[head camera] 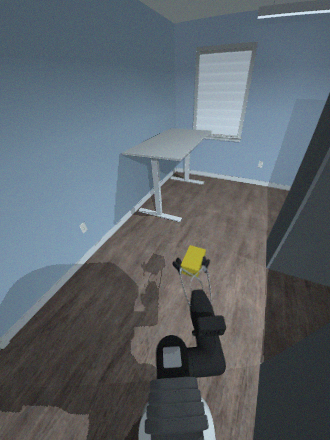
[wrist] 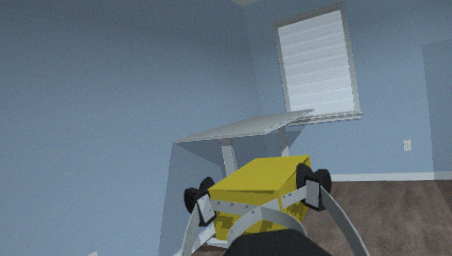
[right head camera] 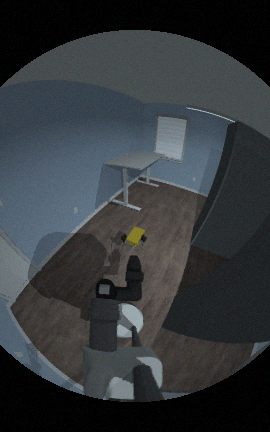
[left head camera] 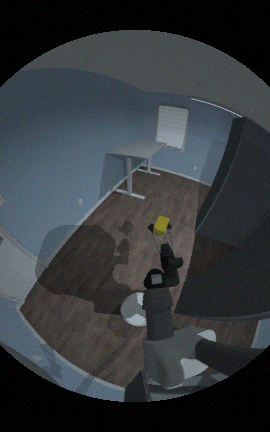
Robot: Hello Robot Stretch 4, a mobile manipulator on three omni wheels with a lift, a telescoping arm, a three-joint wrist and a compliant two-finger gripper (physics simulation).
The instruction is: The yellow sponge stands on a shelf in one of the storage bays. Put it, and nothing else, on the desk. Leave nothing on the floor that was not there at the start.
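Where they show: gripper, between the fingertips: [head camera: 190, 258] [wrist: 256, 185] [right head camera: 133, 234] [left head camera: 159, 223]; robot's base, origin of its link: [right head camera: 124, 319] [left head camera: 138, 308].
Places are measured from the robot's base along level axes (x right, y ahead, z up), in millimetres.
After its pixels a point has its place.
Note:
The yellow sponge [head camera: 193, 259] @(y 461, x 96, z 1050 mm) [left head camera: 161, 225] @(y 454, x 95, z 1050 mm) [right head camera: 135, 236] @(y 455, x 99, z 1050 mm) [wrist: 260, 180] @(y 442, x 93, z 1050 mm) is a yellow block held up in the air between the two black fingertips. My gripper [head camera: 191, 265] @(y 480, x 90, z 1034 mm) [left head camera: 160, 228] @(y 480, x 90, z 1034 mm) [right head camera: 134, 238] @(y 480, x 90, z 1034 mm) [wrist: 256, 185] @(y 480, x 90, z 1034 mm) is shut on it, one pad at each side. The desk [head camera: 167, 143] @(y 2477, x 123, z 922 mm) [left head camera: 137, 148] @(y 2379, x 111, z 922 mm) [right head camera: 134, 160] @(y 2297, x 120, z 922 mm) [wrist: 250, 126] @(y 2279, x 145, z 922 mm) has a light grey top on white legs and stands along the left wall near the far corner. The gripper and sponge are apart from it, on the near side. In the wrist view the sponge hides part of the desk's legs.
Dark grey shelving [head camera: 305, 225] @(y 1033, x 1168, z 618 mm) [left head camera: 225, 200] @(y 1007, x 1215, z 780 mm) [right head camera: 220, 200] @(y 1044, x 1147, z 921 mm) stands close along the right side. The left wall [head camera: 75, 125] @(y 1765, x -722, z 1320 mm) runs beside the desk. A window [head camera: 224, 92] @(y 3341, x 1120, z 1471 mm) [wrist: 320, 65] @(y 3339, x 1122, z 1409 mm) is in the far wall. Brown wood floor [head camera: 225, 215] @(y 2035, x 932, z -28 mm) lies between the arm and the desk.

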